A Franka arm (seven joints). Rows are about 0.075 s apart.
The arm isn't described. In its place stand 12 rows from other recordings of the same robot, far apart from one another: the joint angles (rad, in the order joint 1, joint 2, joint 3, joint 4, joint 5, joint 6, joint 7), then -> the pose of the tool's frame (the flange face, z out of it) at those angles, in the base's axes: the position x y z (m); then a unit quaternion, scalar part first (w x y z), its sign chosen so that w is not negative.
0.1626 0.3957 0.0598 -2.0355 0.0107 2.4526 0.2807 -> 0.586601 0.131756 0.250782 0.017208 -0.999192 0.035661 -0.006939
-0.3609 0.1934 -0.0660 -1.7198 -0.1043 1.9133 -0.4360 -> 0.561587 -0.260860 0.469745 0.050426 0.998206 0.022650 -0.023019
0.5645 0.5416 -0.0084 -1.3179 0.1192 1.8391 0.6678 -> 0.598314 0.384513 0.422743 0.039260 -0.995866 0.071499 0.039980
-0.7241 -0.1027 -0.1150 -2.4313 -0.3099 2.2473 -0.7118 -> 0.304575 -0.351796 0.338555 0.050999 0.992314 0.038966 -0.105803
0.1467 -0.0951 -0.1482 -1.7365 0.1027 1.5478 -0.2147 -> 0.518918 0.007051 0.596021 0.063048 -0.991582 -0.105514 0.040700
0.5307 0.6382 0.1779 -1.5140 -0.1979 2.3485 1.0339 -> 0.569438 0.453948 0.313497 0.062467 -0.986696 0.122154 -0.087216
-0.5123 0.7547 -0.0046 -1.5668 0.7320 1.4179 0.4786 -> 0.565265 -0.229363 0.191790 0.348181 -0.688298 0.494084 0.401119
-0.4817 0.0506 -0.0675 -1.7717 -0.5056 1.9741 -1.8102 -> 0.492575 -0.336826 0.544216 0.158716 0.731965 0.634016 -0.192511
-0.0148 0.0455 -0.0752 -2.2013 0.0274 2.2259 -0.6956 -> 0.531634 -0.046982 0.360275 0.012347 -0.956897 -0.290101 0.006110
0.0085 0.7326 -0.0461 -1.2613 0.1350 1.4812 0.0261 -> 0.681475 -0.003339 0.294751 0.051592 -0.965380 0.040126 0.252525
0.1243 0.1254 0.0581 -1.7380 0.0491 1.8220 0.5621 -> 0.585983 0.110700 0.494124 0.017918 -0.980164 0.195219 0.029116
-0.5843 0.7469 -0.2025 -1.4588 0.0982 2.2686 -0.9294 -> 0.535624 -0.494288 0.254238 0.048476 0.996358 0.070040 0.003997
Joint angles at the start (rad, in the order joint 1, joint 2, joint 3, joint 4, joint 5, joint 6, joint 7):
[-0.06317, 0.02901, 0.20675, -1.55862, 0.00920, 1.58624, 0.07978]
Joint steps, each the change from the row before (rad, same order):
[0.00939, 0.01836, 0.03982, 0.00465, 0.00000, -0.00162, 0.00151]
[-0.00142, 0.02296, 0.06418, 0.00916, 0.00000, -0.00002, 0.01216]
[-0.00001, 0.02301, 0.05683, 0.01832, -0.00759, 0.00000, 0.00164]
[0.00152, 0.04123, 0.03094, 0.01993, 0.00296, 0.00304, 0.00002]
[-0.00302, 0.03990, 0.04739, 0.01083, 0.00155, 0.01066, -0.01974]
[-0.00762, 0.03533, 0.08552, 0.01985, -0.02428, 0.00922, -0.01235]
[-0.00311, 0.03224, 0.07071, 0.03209, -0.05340, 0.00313, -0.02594]
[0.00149, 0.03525, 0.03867, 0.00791, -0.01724, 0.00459, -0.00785]
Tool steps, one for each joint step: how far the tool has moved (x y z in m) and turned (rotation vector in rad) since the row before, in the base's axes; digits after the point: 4 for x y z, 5 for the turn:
[0.0005, 0.0268, -0.0079, 0.00308, 0.01527, 0.04766]
[-0.0012, 0.0337, -0.0078, 0.00673, 0.01405, 0.05035]
[-0.0017, 0.0292, -0.0031, 0.00368, 0.00304, 0.05481]
[0.0061, 0.0169, -0.0122, 0.01591, 0.02019, 0.03110]
[0.0027, 0.0228, -0.0144, 0.01992, 0.01901, 0.06195]
[-0.0059, 0.0364, -0.0052, 0.00926, -0.00291, 0.08811]
[-0.0044, 0.0271, 0.0022, -0.01049, -0.02646, 0.09179]
[-0.0010, 0.0172, -0.0117, 0.00455, 0.01457, 0.04657]

